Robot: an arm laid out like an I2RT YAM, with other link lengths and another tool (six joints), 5 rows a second.
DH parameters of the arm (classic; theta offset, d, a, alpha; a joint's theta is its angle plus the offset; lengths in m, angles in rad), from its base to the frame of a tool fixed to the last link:
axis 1: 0 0.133 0.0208 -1.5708
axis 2: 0 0 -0.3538 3.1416
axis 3: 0.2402 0 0.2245 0
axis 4: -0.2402 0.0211 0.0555 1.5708
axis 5: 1.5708 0.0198 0 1.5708
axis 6: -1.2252 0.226 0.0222 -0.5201
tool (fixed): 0 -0.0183 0 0
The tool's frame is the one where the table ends.
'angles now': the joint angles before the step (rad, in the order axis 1, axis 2, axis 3, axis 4, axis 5, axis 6). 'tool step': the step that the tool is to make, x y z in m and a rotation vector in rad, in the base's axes. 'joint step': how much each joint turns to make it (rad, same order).
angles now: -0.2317 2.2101 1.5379 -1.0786 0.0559 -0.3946
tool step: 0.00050 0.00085 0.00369 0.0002 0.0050 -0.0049
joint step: 0.0026 0.0000 0.0168 -0.0222 -0.0004 0.0076
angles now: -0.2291 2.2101 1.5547 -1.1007 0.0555 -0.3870
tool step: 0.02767 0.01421 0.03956 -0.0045 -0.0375 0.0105
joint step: 0.0458 -0.0004 0.1922 -0.1568 -0.0091 0.0343
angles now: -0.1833 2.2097 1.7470 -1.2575 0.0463 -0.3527
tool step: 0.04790 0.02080 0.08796 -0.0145 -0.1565 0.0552
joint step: 0.0595 -0.0015 0.4032 -0.2480 -0.0099 0.0035
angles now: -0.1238 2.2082 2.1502 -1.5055 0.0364 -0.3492
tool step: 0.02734 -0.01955 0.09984 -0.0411 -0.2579 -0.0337
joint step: -0.0305 -0.0001 0.4373 -0.1764 0.0054 0.0027
